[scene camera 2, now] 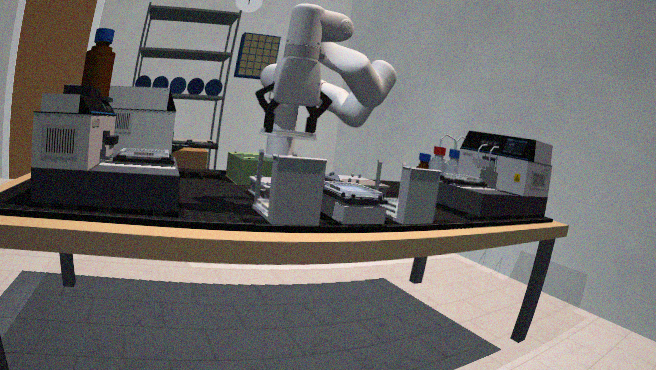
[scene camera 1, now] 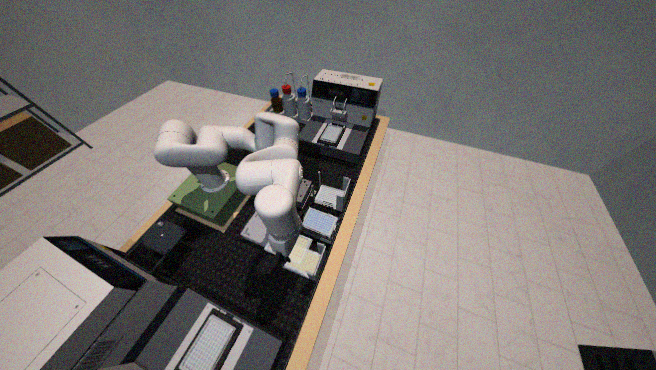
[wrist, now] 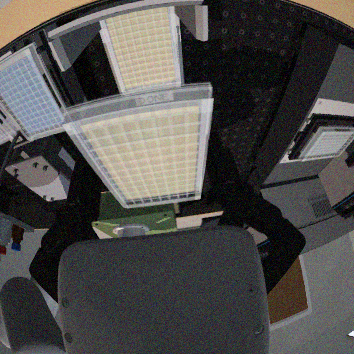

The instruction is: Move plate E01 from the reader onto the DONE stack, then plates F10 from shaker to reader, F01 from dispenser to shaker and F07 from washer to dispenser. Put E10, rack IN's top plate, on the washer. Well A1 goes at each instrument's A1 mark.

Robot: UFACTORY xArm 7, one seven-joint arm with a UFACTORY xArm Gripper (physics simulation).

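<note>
My gripper is shut on a yellow-welled plate, held level by its sides above the DONE rack. The plate partly covers that rack in the wrist view; the DONE label shows through its clear edge. Another yellow-welled plate lies in the rack. A blue-welled plate sits on a low clamped block. A white plate sits on the near instrument. The washer bears a pale plate. Plate codes are unreadable.
A second grey-walled rack with pale plates stands beyond the blue plate. Reagent bottles stand beside the washer. A green base block carries the arm. A white instrument stands at the lower left. Upright posts rise at the racks.
</note>
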